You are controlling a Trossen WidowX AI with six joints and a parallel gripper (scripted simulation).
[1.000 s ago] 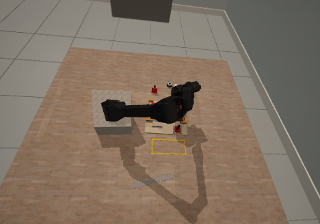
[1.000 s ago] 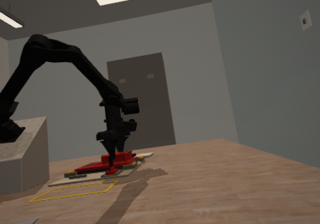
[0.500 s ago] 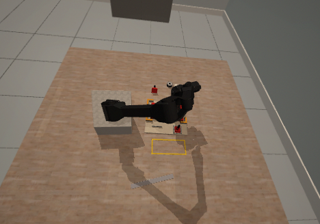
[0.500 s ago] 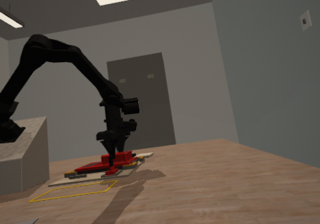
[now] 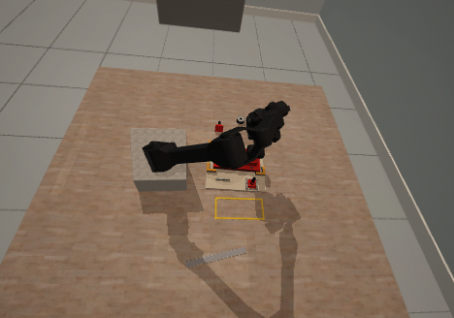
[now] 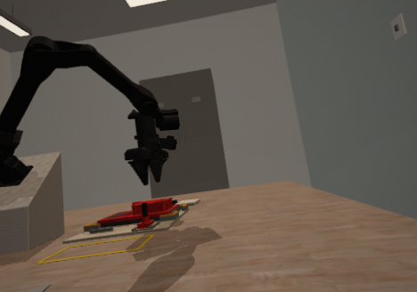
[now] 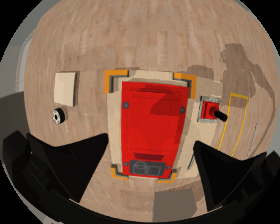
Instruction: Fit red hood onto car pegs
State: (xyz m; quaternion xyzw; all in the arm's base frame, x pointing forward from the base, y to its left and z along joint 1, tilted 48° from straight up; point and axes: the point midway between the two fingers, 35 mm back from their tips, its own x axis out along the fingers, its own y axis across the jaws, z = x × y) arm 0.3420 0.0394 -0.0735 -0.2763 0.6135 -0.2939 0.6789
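The red hood is 60 mm below my gripper tip. The rest, counted from my gripper tip: cream tile 200 mm to the left, 100 mm below, 60 mm ahead; then pale base plate 90 mm below, 40 mm behind, 10 mm to the right; then grey engine block 80 mm below.
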